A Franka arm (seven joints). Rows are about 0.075 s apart.
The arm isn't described. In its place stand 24 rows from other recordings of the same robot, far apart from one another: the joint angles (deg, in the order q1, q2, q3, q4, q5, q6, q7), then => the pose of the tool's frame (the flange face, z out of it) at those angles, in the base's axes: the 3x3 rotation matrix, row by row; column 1 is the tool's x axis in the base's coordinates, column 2 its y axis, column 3 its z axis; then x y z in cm.
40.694, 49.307, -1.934, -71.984, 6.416, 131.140, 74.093 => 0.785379 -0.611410 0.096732; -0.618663 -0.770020 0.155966; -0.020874 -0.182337 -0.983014; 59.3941 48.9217 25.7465
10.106, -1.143, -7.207, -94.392, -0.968, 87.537, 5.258 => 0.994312 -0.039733 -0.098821; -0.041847 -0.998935 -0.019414; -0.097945 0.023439 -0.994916; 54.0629 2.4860 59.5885
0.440, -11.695, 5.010, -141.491, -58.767, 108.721, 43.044 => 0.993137 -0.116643 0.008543; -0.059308 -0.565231 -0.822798; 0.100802 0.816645 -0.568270; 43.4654 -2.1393 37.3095
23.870, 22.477, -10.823, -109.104, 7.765, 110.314, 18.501 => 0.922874 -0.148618 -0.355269; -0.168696 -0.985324 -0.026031; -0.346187 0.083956 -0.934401; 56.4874 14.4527 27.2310
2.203, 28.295, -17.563, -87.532, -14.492, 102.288, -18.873 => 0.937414 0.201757 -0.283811; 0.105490 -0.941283 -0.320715; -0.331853 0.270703 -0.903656; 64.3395 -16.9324 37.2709
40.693, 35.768, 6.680, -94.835, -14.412, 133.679, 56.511 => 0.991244 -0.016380 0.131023; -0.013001 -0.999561 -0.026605; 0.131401 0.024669 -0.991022; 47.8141 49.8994 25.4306
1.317, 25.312, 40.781, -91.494, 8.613, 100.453, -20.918 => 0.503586 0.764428 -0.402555; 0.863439 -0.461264 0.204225; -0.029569 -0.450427 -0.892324; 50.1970 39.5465 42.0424
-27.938, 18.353, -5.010, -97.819, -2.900, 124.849, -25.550 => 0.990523 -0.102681 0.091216; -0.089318 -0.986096 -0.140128; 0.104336 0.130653 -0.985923; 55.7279 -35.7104 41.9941
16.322, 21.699, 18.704, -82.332, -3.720, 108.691, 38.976 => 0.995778 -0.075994 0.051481; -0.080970 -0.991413 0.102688; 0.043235 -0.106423 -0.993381; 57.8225 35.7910 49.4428
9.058, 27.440, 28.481, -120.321, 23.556, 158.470, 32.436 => 0.938689 -0.344530 0.012764; -0.314942 -0.841837 0.438318; -0.140268 -0.415464 -0.898729; 49.2121 34.7789 23.3079
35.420, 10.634, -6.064, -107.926, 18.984, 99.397, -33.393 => 0.525303 0.744584 -0.411887; 0.840662 -0.529040 0.115778; -0.131699 -0.407076 -0.903850; 47.8032 30.5401 39.1612
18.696, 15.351, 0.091, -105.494, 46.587, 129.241, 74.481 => 0.137876 -0.987640 0.074551; -0.782151 -0.062392 0.619958; -0.607644 -0.143787 -0.781086; 60.1681 22.5480 40.4142
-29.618, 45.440, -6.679, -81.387, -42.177, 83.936, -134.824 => -0.344974 0.432606 -0.832974; 0.938053 0.189542 -0.290053; 0.032404 -0.881434 -0.471194; 48.7816 -43.8049 22.6539
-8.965, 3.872, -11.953, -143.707, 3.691, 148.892, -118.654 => -0.080913 0.996255 0.030493; 0.996700 0.080674 0.009001; 0.006507 0.031121 -0.999494; 43.7961 -16.9664 25.8526
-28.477, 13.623, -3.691, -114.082, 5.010, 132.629, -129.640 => -0.075712 0.992032 0.100702; 0.997048 0.076608 -0.005058; -0.012732 0.100022 -0.994904; 51.4402 -31.9921 35.2363
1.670, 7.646, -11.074, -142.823, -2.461, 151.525, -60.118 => 0.602348 0.798119 0.013546; 0.797637 -0.601156 -0.048845; -0.030841 0.040226 -0.998715; 46.8570 -7.8124 23.7560
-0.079, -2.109, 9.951, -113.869, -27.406, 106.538, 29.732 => 0.981090 -0.191834 0.025714; -0.160096 -0.878983 -0.449176; 0.108770 0.436565 -0.893073; 53.7221 5.8151 47.9528
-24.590, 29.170, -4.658, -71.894, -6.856, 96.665, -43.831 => 0.949001 0.282232 -0.140504; 0.269522 -0.957482 -0.102886; -0.163568 0.059771 -0.984720; 60.9685 -34.0371 46.4561
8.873, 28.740, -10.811, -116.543, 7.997, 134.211, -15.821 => 0.972973 0.146089 -0.178831; 0.150808 -0.988477 0.013009; -0.174870 -0.039627 -0.983794; 57.7701 -1.7665 18.4679
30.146, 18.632, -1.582, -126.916, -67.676, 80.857, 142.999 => 0.095324 -0.991557 0.087904; -0.064670 -0.094289 -0.993442; 0.993343 0.089014 -0.073112; 46.2759 12.5902 25.3811
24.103, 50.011, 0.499, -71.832, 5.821, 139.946, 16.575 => 0.962613 0.091584 0.254930; 0.041760 -0.980035 0.194392; 0.267644 -0.176478 -0.947218; 71.1552 32.3787 26.6017
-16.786, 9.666, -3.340, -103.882, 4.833, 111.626, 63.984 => 0.070757 -0.997473 -0.006456; -0.994622 -0.071042 0.075367; -0.075636 0.001089 -0.997135; 56.9408 -20.0971 44.3313
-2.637, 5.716, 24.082, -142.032, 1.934, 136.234, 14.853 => 0.975542 0.089588 -0.200728; 0.089290 -0.995950 -0.010558; -0.200861 -0.007623 -0.979590; 42.1325 16.9033 24.0083
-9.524, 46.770, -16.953, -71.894, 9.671, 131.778, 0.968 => 0.869642 -0.448462 0.206408; -0.420054 -0.891832 -0.167901; 0.259379 0.059311 -0.963953; 72.0653 -28.2575 31.0470
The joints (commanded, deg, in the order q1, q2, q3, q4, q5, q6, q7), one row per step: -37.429, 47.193, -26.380, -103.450, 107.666, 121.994, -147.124; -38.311, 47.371, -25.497, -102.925, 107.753, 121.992, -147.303; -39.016, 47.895, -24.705, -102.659, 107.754, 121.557, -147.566; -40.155, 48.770, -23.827, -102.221, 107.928, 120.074, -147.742; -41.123, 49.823, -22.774, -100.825, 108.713, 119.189, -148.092; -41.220, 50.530, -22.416, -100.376, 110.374, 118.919, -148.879; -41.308, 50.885, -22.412, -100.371, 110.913, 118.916, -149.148; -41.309, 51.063, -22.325, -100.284, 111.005, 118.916, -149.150; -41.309, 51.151, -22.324, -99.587, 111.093, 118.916, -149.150; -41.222, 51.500, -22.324, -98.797, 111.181, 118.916, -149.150; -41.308, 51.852, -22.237, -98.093, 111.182, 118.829, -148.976; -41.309, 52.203, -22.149, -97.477, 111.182, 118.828, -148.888
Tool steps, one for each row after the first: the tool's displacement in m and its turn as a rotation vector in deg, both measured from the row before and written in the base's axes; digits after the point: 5 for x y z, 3 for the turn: 0.00113, -0.00166, -0.00128, 0.067, -0.580, -0.084; 0.00053, 0.00134, -0.00602, 0.502, -0.409, 0.307; -0.00084, 0.00066, -0.00843, 1.077, -1.182, 0.381; 0.00558, -0.00223, -0.00498, 0.230, -1.576, 0.182; 0.00317, 0.00072, -0.00488, -0.149, -1.031, -0.547; -0.00176, 0.00010, -0.00352, 0.042, -0.039, -0.393; 0.00062, 0.00058, -0.00158, 0.105, -0.010, 0.005; 0.00344, -0.00298, 0.00318, -0.485, -0.359, 0.135; 0.00393, -0.00211, 0.00094, -0.385, -0.214, 0.250; 0.00267, -0.00202, 0.00018, -0.093, -0.233, 0.145; 0.00286, -0.00118, -0.00038, -0.122, -0.119, 0.196
